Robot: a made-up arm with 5 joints.
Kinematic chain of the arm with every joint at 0, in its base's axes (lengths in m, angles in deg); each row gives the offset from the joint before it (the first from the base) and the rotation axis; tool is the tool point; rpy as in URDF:
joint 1: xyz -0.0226 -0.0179 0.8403 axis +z
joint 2: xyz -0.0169 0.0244 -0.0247 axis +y
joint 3: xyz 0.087 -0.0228 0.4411 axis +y
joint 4: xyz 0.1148 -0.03 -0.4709 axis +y
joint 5: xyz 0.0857 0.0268 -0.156 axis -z
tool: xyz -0.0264 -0.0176 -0.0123 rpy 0 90 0
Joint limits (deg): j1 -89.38..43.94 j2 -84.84..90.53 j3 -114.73..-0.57 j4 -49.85..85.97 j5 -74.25..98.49
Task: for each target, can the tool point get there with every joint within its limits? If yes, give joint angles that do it. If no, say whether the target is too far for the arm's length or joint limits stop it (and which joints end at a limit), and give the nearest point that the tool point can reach.
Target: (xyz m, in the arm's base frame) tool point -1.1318 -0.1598 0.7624
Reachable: no: joint limits stop it (at a limit: joint 2, joint 3, joint 4, joint 5) | nearest point -0.9212 -0.1329 1.3169 | short by 0.594 m
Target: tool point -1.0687 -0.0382 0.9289
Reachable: no: joint limits stop it (at a limit: joint 2, joint 3, joint 4, joint 5) | nearest point -0.9284 -0.0355 1.3169 | short by 0.413 m
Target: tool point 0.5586 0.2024 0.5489
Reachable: yes | joints 22.78 36.62 -59.21 36.77 -6.21
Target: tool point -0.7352 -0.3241 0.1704
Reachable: no: joint limits stop it (at a limit: joint 2, joint 5) | nearest point -0.2008 -0.0945 0.4379 | short by 0.640 m
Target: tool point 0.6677 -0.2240 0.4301
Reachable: yes | joints -14.53 53.60 -68.45 3.17 -17.50
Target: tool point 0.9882 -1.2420 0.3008
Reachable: no: too far | nearest point 0.6159 -0.7911 0.4884 | short by 0.614 m
